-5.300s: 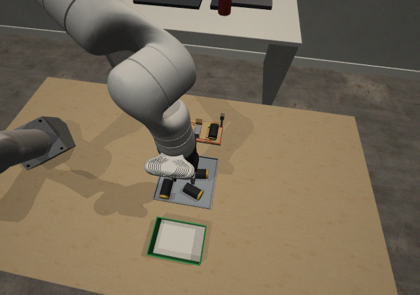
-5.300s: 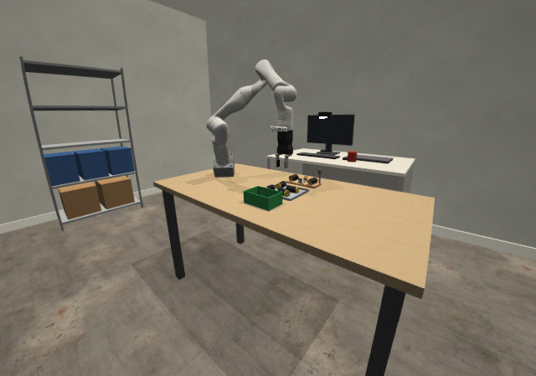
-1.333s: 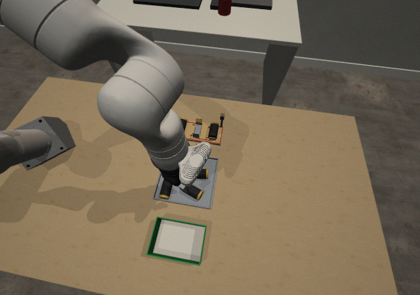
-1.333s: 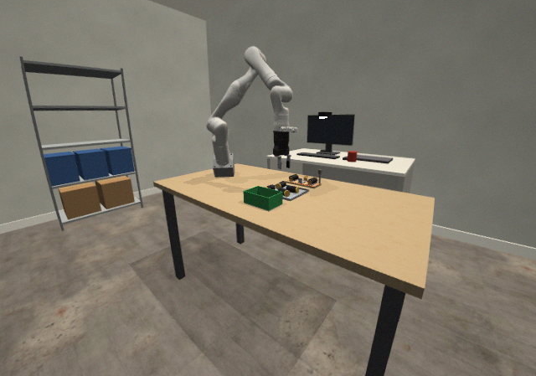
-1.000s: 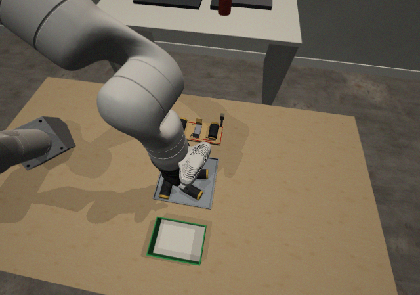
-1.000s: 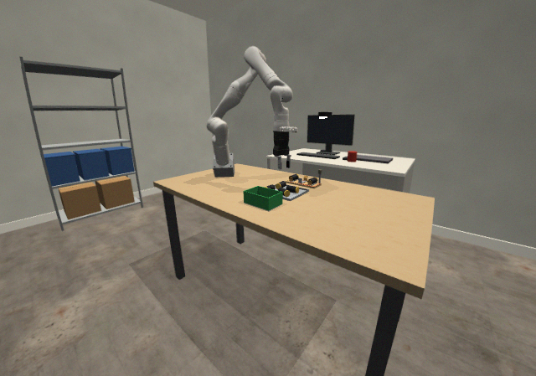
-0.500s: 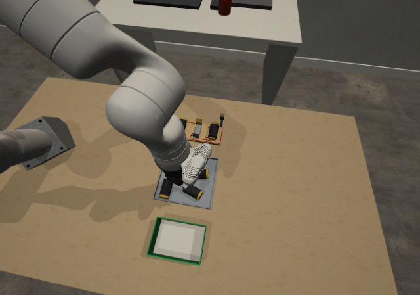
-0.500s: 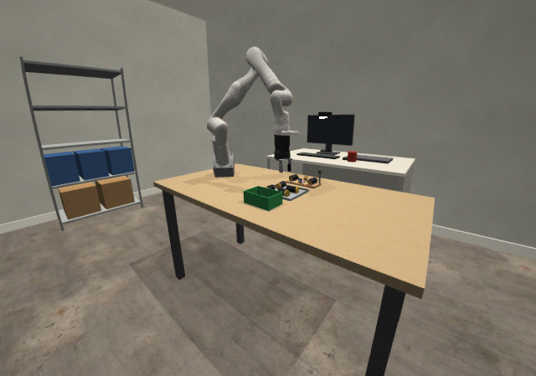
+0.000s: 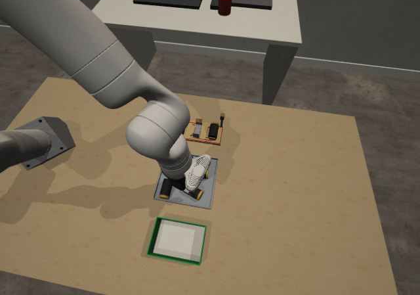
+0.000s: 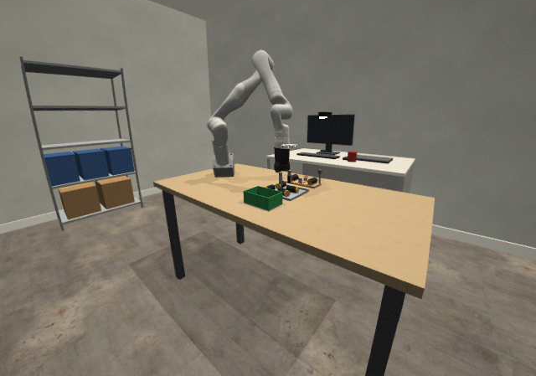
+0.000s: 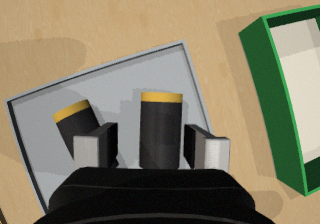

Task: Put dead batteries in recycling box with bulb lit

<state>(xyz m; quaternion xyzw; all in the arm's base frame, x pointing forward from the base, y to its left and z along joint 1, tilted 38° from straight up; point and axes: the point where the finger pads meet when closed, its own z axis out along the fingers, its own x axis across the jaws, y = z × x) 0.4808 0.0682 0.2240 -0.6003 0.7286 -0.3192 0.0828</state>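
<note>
Right now the grey tray is 30 mm behind my hand, 40 mm to the left of it and 80 mm below it. Also, from my hand: green recycling box 10 mm behind, 160 mm to the right, 60 mm below.
</note>
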